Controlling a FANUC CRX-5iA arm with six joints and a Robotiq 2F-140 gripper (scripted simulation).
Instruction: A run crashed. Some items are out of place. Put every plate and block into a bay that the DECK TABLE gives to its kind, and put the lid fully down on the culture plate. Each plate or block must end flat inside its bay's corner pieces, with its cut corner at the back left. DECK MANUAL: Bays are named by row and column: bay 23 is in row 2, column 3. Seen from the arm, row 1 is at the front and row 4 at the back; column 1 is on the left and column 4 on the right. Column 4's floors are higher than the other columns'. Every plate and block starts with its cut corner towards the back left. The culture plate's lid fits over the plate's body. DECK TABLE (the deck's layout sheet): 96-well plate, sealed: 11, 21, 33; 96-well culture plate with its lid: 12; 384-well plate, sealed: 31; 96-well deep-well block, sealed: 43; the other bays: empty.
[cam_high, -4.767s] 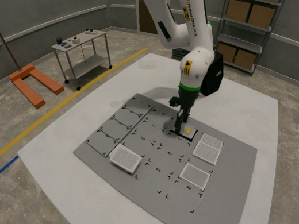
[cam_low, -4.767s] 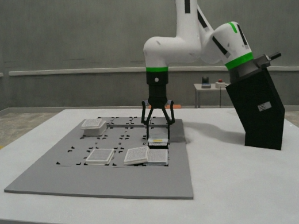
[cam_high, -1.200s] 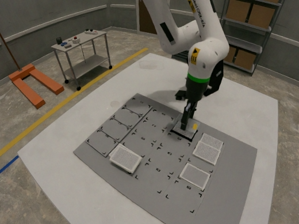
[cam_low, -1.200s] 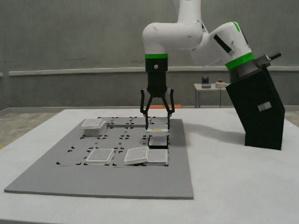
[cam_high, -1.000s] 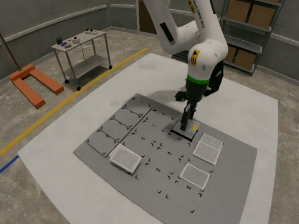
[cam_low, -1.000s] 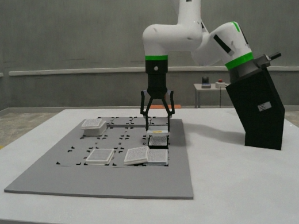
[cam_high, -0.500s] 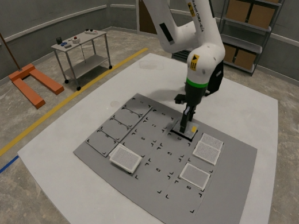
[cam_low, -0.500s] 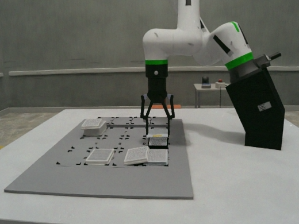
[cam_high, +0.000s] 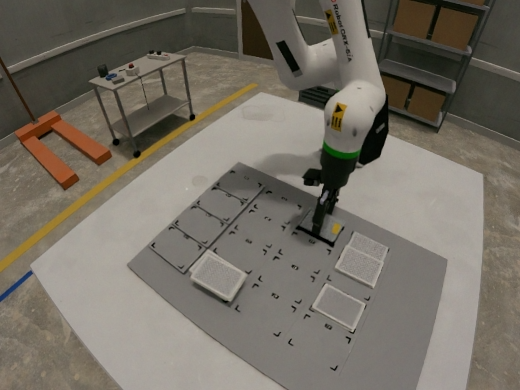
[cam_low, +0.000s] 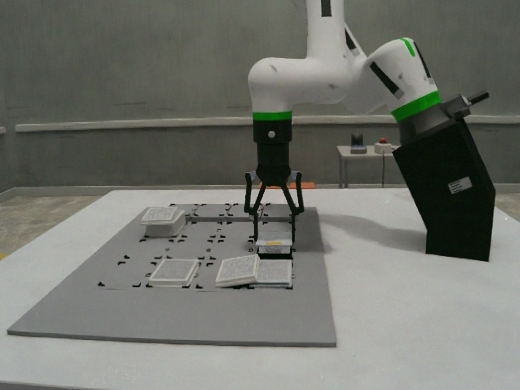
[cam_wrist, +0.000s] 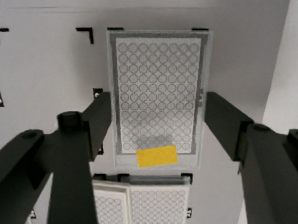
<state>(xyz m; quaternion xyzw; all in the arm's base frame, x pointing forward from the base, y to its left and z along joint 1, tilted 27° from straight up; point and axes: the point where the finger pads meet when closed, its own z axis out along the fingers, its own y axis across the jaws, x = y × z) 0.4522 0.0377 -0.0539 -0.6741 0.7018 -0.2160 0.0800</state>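
The lid is 2 cm below my hand. The rest, counted from my hand: plate 16 cm to the left, 5 cm below, 1 cm ahead; tall white block 31 cm ahead, 19 cm to the right, 3 cm below; bay label 18 cm ahead, 15 cm to the left, 5 cm below.
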